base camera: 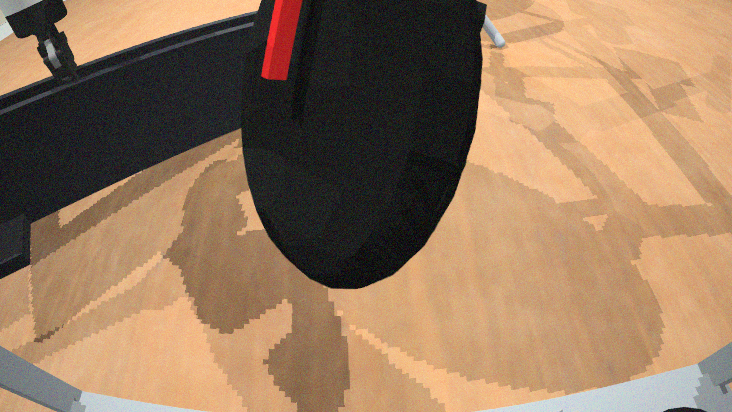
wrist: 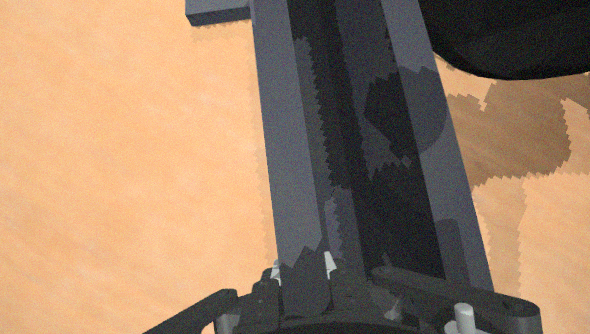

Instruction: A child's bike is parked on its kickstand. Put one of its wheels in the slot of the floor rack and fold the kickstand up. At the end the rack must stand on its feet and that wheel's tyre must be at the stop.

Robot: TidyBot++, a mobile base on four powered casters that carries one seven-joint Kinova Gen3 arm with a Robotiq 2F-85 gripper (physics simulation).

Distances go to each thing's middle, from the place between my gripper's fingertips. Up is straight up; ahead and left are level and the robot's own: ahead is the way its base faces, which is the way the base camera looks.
Labels:
Now: the front wheel point(base camera: 352, 162) 370 mm to the right of my hand, 100 mm behind it and 20 mm above it.

